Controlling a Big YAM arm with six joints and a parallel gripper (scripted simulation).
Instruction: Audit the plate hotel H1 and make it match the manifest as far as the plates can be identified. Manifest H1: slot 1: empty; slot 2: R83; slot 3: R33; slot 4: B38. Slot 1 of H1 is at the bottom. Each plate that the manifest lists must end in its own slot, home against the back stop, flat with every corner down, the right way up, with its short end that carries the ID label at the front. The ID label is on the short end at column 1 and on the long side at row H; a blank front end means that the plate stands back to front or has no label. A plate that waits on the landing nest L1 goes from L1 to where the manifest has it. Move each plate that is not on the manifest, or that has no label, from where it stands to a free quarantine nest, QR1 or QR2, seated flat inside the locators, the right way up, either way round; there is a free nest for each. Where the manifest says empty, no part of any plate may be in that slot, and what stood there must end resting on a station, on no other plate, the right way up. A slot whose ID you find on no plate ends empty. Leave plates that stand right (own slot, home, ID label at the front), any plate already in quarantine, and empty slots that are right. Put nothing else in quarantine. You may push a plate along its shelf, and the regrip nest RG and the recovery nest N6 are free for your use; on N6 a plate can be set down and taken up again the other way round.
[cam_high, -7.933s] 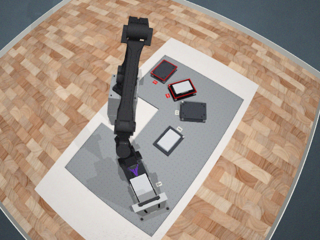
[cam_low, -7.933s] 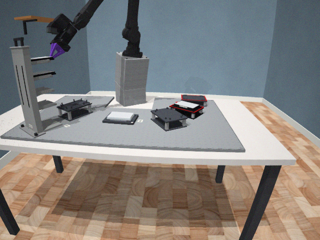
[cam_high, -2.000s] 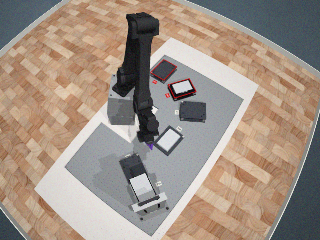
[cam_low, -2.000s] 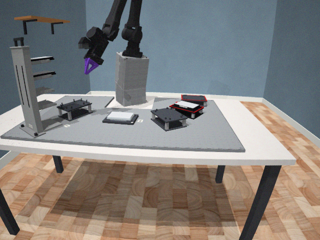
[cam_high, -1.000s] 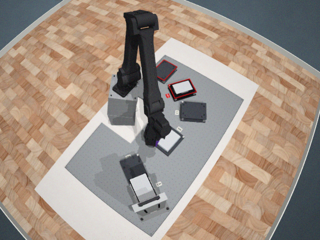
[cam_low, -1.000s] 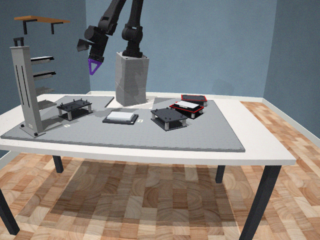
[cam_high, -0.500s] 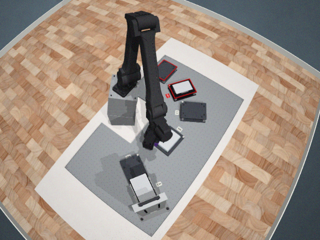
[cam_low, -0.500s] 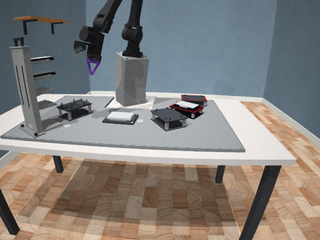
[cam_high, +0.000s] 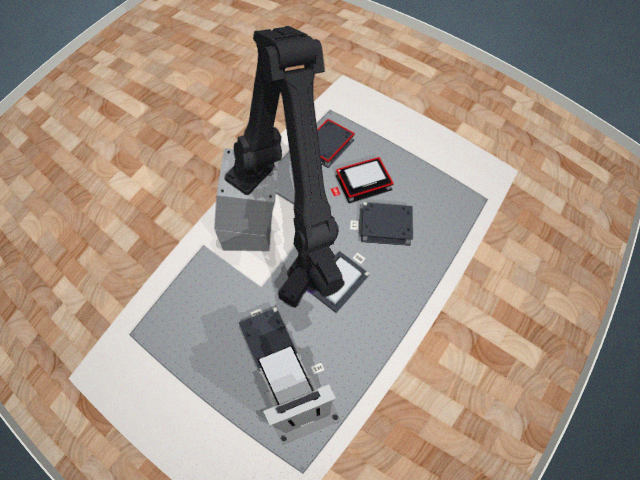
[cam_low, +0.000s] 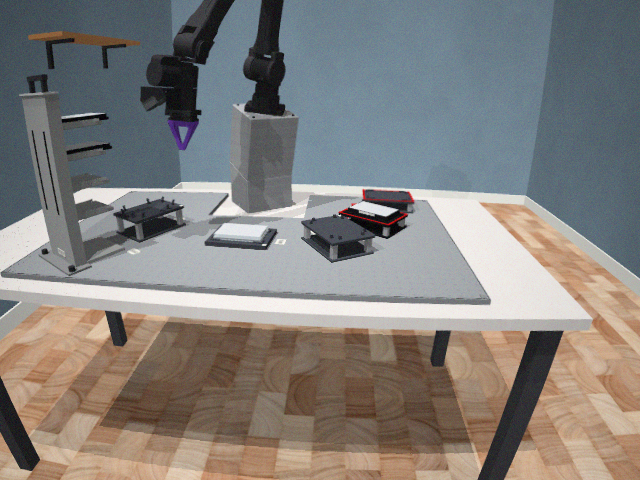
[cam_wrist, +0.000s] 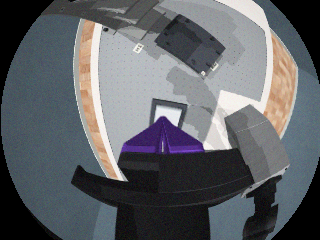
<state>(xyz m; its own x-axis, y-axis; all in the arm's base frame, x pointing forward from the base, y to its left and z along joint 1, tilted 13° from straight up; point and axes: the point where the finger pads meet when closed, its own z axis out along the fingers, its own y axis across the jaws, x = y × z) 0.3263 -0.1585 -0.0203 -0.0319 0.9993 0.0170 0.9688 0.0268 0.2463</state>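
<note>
Right now my hand is 23 cm above the white plate, 14 cm to the right of it and 1 cm past it. Round my hand: plate hotel H1: 27 cm to the right, 16 cm ahead, 5 cm below; then regrip nest RG: 19 cm below, 14 cm to the right, 6 cm behind; then flat pad N6: 24 cm below, 14 cm to the left, 1 cm behind.
</note>
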